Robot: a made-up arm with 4 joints. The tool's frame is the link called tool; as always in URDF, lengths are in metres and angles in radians. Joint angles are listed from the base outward. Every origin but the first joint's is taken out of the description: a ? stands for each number. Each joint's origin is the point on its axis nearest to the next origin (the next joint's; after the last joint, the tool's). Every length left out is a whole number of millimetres.
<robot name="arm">
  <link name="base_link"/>
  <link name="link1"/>
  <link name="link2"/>
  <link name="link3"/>
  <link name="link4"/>
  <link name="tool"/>
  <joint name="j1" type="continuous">
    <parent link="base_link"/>
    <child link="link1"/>
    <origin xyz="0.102 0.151 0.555" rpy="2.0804 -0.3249 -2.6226"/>
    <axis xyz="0 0 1"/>
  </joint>
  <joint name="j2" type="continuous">
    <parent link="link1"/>
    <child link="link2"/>
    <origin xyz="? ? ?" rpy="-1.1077 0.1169 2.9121"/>
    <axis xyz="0 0 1"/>
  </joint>
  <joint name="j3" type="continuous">
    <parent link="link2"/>
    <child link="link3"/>
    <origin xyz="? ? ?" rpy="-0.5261 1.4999 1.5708"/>
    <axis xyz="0 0 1"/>
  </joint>
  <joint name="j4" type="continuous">
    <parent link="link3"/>
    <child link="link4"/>
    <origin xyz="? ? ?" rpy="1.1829 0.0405 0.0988"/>
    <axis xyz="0 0 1"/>
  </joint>
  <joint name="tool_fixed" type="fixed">
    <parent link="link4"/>
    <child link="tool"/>
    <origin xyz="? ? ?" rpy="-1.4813 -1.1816 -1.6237"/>
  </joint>
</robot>
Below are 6 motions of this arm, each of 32 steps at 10 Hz.
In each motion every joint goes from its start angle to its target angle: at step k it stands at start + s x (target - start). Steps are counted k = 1, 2, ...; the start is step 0. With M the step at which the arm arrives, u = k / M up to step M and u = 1 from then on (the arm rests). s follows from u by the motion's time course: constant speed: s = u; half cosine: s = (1 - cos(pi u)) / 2; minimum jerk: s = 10 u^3 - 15 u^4 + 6 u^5.
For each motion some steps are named. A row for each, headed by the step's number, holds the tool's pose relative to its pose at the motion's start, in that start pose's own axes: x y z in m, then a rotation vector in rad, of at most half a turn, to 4 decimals.
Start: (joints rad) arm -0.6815 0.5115 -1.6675 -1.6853
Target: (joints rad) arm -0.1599 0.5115 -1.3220 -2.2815
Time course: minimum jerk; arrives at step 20
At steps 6, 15, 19, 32:
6: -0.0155 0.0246 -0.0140 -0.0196 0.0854 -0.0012
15: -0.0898 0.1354 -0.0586 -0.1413 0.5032 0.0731
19: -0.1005 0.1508 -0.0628 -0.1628 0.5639 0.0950
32: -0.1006 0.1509 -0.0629 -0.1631 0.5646 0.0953

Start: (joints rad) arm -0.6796 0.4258 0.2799 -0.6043
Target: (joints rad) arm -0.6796 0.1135 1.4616 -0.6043
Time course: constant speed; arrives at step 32
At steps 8, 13, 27, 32:
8: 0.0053 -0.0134 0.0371 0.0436 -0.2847 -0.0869
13: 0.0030 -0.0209 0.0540 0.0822 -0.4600 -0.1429
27: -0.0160 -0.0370 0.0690 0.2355 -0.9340 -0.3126
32: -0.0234 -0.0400 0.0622 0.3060 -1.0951 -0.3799

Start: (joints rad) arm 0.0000 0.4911 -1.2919 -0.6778
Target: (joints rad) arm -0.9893 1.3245 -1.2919 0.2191
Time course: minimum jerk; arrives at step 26
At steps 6, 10, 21, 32:
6: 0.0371 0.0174 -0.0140 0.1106 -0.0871 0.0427
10: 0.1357 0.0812 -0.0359 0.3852 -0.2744 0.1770
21: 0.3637 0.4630 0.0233 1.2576 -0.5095 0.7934
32: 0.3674 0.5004 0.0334 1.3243 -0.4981 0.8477

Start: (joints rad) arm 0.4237 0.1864 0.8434 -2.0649
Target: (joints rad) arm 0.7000 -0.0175 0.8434 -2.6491
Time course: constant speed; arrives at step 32
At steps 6, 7, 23, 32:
6: 0.0065 -0.0057 0.0337 -0.1379 0.0090 -0.0011
7: 0.0075 -0.0063 0.0393 -0.1608 0.0105 -0.0015
23: 0.0211 0.0018 0.1257 -0.5274 0.0317 -0.0205
32: 0.0265 0.0189 0.1690 -0.7323 0.0417 -0.0409

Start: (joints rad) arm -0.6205 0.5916 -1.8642 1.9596
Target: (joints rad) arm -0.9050 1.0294 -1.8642 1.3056
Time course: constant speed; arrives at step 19
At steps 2, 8, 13, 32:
2: 0.0038 -0.0131 -0.0051 -0.0263 0.0430 -0.0127
8: 0.0149 -0.0510 -0.0238 -0.1058 0.1770 -0.0452
13: 0.0233 -0.0805 -0.0432 -0.1727 0.2943 -0.0653
32: 0.0318 -0.1132 -0.0708 -0.2533 0.4408 -0.0802

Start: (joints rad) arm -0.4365 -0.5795 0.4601 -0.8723
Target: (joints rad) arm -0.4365 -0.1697 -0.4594 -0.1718
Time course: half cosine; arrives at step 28
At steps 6, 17, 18, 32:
6: -0.0088 0.0032 -0.0257 0.0492 0.0707 0.0364
17: -0.1202 0.0343 -0.1591 0.3722 0.4716 0.1100
18: -0.1363 0.0388 -0.1697 0.4070 0.5110 0.1068
32: -0.2392 0.0692 -0.2154 0.6066 0.7284 0.0573

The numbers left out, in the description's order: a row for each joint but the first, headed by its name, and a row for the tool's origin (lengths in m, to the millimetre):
j2: 0.053 -0.075 0
j3: -0.229 0.323 0
j4: -0.038 -0.24 0
tool: 0.011 0.18 0

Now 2 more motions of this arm.
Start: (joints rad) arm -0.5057 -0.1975 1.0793 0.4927
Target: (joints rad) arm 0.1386 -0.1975 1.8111 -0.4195
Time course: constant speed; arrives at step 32
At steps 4, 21, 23, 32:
4: 0.0229 0.0199 0.0513 -0.1510 0.0240 0.0279
21: 0.1309 0.1661 0.2216 -0.7805 0.0977 0.1465
23: 0.1437 0.1884 0.2351 -0.8526 0.1023 0.1604
32: 0.1982 0.2964 0.2764 -1.1698 0.1095 0.2221

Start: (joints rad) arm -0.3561 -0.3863 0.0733 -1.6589
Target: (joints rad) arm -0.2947 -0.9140 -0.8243 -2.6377
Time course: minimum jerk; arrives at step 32
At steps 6, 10, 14, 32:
6: 0.0139 0.0081 0.0200 -0.0713 -0.0028 0.0397
10: 0.0459 0.0368 0.0734 -0.2703 -0.0184 0.1374
14: 0.0784 0.0993 0.1507 -0.5977 -0.0641 0.2615
32: 0.0483 0.3505 0.2568 -1.6665 -0.3448 0.4065

